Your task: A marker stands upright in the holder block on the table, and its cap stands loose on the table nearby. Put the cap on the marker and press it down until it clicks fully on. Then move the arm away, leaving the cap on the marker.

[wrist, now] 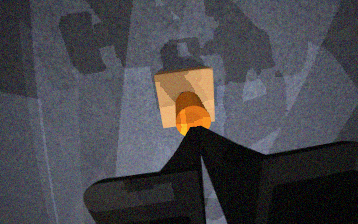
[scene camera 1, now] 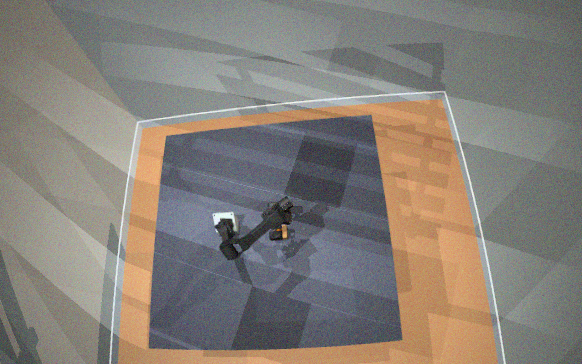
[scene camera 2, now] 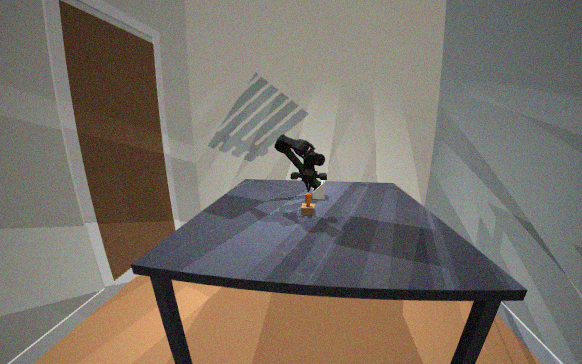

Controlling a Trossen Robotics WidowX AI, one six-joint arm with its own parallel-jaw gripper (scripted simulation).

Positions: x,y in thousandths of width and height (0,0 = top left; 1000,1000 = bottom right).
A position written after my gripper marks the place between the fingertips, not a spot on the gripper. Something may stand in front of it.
My gripper (wrist: 549,592) is shut, holding nothing. Further things: an orange marker cap (wrist: 532,498).
